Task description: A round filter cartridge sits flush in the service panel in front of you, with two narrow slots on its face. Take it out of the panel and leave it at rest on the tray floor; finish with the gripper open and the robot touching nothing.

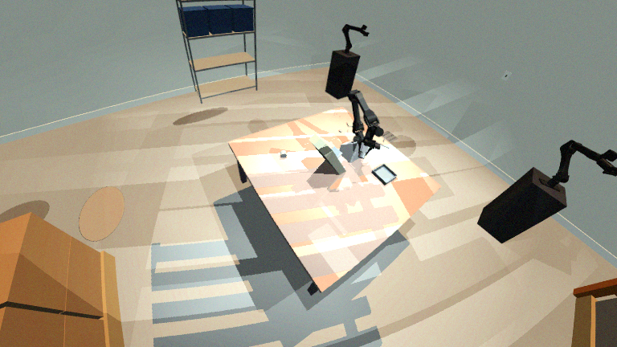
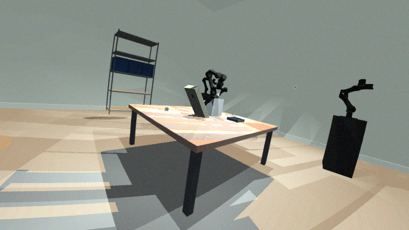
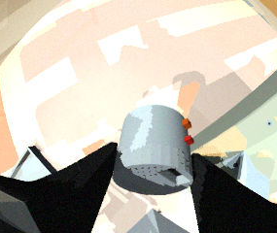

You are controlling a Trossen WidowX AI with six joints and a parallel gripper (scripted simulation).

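The dark tray lies 26 cm behind my gripper tip, 25 cm below it and 13 cm to the left of it. Also, from my gripper tip: service panel: 18 cm to the right, 11 cm ahead, 10 cm below; round grey filter cartridge: right at my gripper tip.
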